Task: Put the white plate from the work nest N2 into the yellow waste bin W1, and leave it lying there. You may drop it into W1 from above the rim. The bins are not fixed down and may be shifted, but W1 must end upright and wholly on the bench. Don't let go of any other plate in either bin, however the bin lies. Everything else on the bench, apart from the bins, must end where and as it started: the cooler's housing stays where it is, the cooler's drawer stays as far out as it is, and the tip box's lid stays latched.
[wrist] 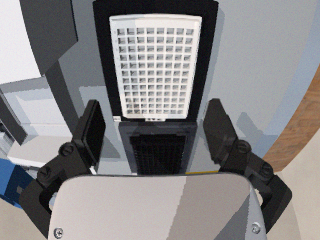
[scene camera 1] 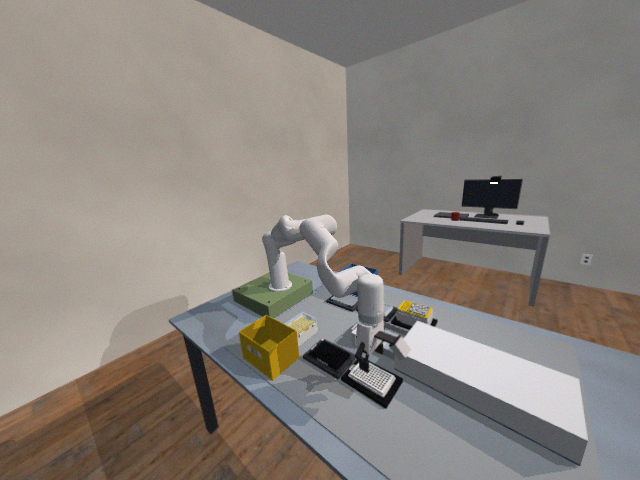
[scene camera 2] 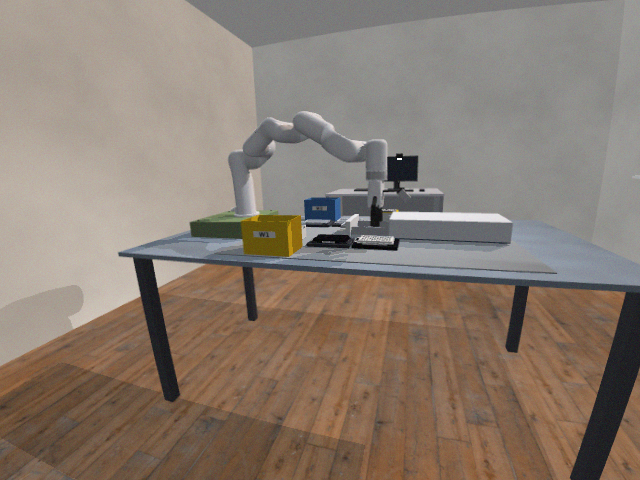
Observation:
The pictures show: my gripper, a white plate, a long white cooler, a yellow waste bin W1 and a black plate.
My gripper shows as well in the wrist view and in scene camera 2.

